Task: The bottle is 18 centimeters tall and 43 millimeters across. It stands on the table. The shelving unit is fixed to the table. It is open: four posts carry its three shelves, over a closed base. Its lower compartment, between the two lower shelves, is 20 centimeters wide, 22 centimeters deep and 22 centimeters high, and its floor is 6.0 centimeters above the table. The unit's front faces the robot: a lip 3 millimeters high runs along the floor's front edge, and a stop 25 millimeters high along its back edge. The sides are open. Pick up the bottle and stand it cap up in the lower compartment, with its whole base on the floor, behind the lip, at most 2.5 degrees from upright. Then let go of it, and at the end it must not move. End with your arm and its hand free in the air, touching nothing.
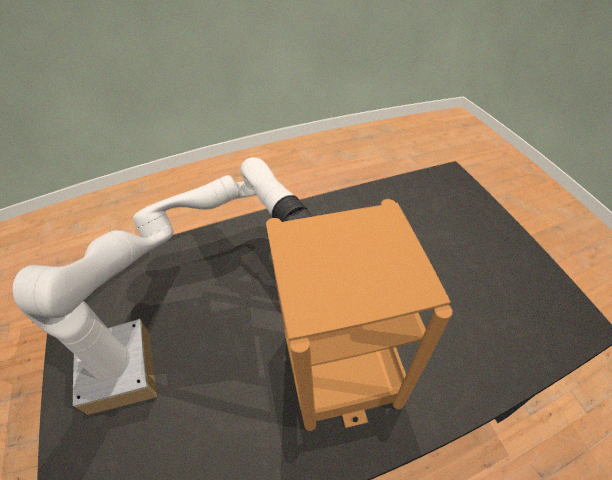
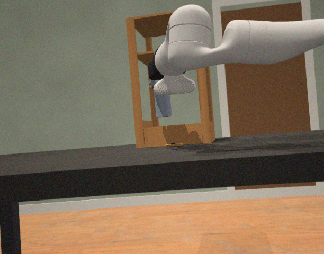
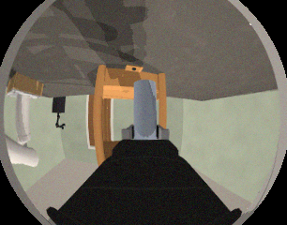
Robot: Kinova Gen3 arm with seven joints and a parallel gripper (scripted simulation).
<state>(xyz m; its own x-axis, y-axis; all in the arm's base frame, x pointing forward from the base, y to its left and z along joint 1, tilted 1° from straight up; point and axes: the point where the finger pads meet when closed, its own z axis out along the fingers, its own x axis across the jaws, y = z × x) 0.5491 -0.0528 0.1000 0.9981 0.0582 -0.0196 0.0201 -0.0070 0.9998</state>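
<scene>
Now: the shelving unit 70 mm behind my hand, 190 mm to the right of it and 20 mm above it. From my hand the other things lie so: bottle 20 mm above.
</scene>
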